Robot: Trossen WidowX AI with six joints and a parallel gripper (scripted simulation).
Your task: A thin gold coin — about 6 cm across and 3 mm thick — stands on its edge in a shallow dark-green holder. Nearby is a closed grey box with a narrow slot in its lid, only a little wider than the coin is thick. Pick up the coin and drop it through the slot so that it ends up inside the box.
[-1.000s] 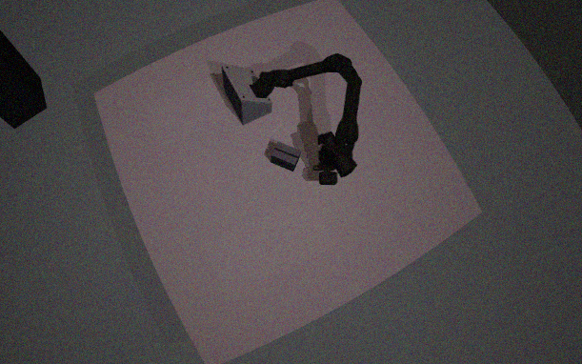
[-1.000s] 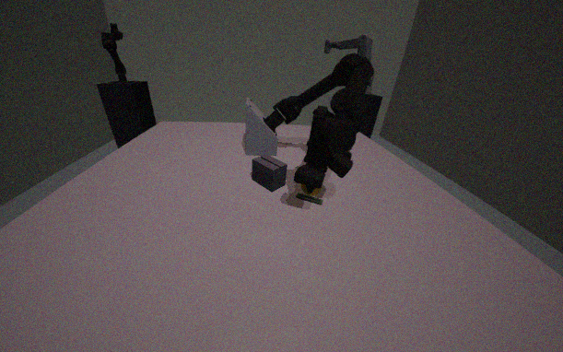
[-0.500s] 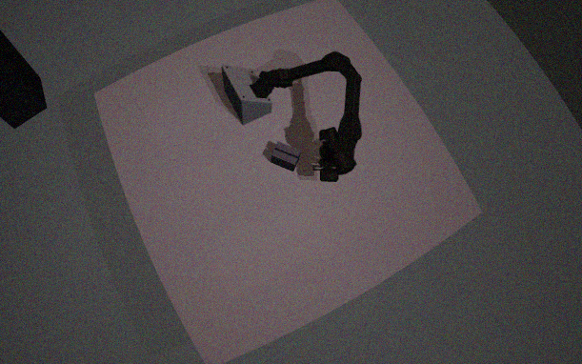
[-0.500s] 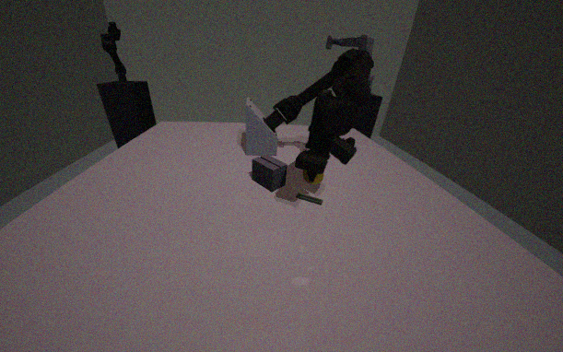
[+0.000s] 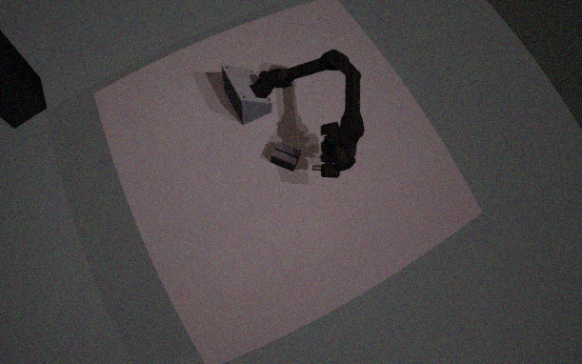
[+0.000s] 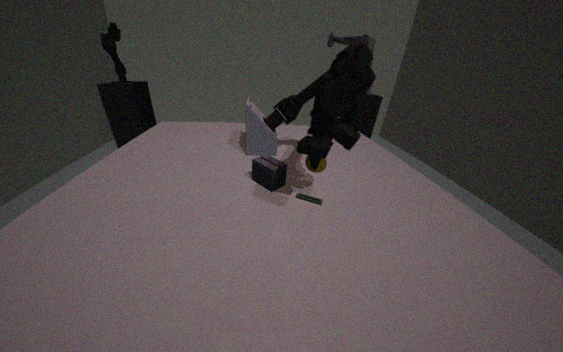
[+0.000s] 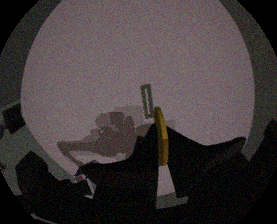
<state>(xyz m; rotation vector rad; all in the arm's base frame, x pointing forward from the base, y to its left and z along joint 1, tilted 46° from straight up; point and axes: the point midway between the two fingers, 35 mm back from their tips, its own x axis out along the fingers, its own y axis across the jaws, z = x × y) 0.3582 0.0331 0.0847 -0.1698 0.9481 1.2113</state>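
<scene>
Right now my gripper tip is 20 mm below the gold coin.
</scene>
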